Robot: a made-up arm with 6 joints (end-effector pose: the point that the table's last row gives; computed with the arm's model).
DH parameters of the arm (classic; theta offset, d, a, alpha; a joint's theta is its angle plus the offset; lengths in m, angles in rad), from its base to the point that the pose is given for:
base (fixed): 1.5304 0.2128 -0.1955 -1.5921
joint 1: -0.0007 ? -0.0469 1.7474
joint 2: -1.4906 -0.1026 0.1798 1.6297
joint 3: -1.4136 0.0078 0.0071 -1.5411
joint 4: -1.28 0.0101 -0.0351 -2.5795
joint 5: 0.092 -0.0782 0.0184 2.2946
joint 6: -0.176 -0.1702 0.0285 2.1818
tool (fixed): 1.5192 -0.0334 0 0
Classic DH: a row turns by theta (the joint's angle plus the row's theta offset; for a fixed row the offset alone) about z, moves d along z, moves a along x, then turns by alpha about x.
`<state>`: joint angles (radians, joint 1 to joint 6).
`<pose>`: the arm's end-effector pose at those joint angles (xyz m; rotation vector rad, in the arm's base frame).
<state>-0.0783 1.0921 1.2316 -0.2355 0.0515 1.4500</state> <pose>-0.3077 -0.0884 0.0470 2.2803 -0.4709 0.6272</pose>
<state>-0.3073 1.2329 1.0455 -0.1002 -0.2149 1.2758</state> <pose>-0.2915 -0.0742 0.0718 2.4526 -0.1301 1.0038</pose>
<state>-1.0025 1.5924 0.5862 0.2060 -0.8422 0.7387</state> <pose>-0.2811 0.0098 0.2099 -2.0727 -0.1052 -1.8050</pose>
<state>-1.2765 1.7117 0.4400 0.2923 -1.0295 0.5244</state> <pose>-0.3054 0.0128 0.2795 -1.6717 0.0198 -1.7935</pose>
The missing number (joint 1, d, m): 0.2854
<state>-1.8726 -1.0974 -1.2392 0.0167 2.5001 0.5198</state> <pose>-0.1289 -0.0171 0.1558 -0.2197 0.9562 0.7477</pose>
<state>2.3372 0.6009 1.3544 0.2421 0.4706 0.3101</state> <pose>-0.2591 -0.3404 0.3204 -1.0068 -0.4329 1.1857</pose>
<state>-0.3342 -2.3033 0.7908 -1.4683 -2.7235 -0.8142</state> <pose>-0.5688 -0.3462 0.0822 -0.6307 -0.3155 -0.6584</pose>
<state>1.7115 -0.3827 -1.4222 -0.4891 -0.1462 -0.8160</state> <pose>-0.0784 -0.2278 0.3569 -1.7524 1.4988 -0.3646</pose>
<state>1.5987 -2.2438 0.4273 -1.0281 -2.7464 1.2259</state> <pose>-0.5141 -0.3023 0.4065 0.1415 -1.0621 0.3676</pose>
